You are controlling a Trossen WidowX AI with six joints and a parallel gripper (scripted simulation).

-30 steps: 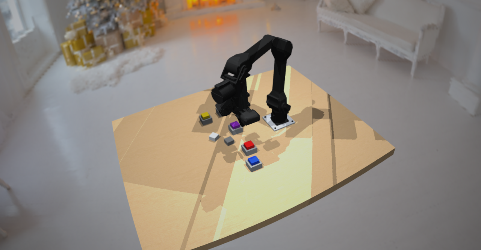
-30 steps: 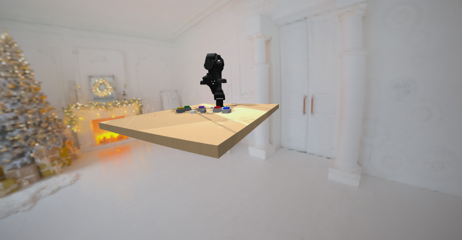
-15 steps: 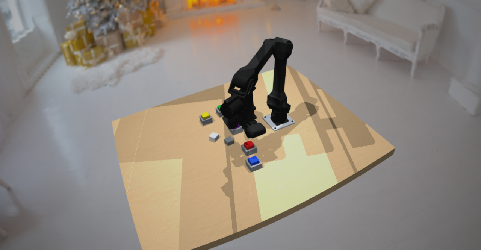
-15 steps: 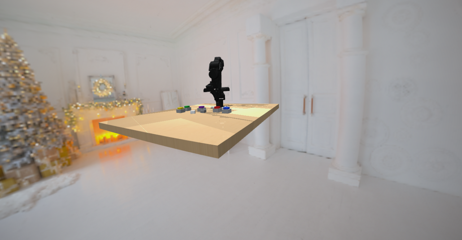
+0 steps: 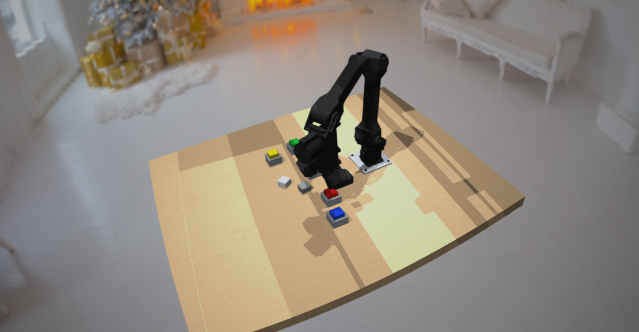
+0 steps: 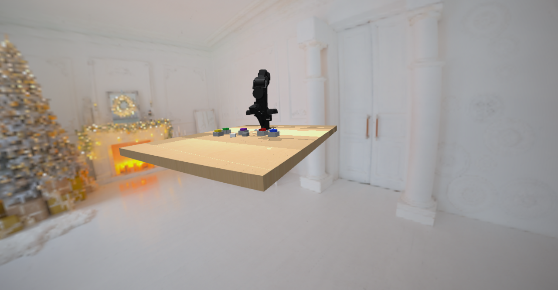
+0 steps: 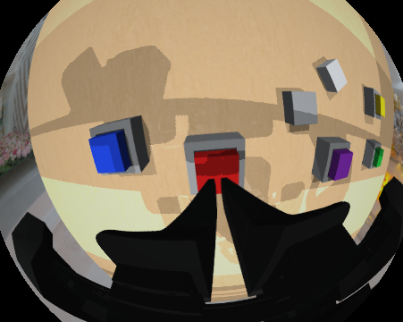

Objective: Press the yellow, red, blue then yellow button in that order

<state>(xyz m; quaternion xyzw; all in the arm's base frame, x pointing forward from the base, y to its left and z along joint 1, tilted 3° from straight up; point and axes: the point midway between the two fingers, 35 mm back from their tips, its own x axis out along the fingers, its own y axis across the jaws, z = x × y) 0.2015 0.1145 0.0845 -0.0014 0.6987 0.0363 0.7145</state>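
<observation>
Right now the red button is 2 cm below my gripper tip. From my gripper tip the other things lie so: grey block 5 cm ahead, 9 cm to the right, 4 cm below; purple button 15 cm to the right, 2 cm below; blue button 2 cm ahead, 9 cm to the left, 2 cm below.
</observation>
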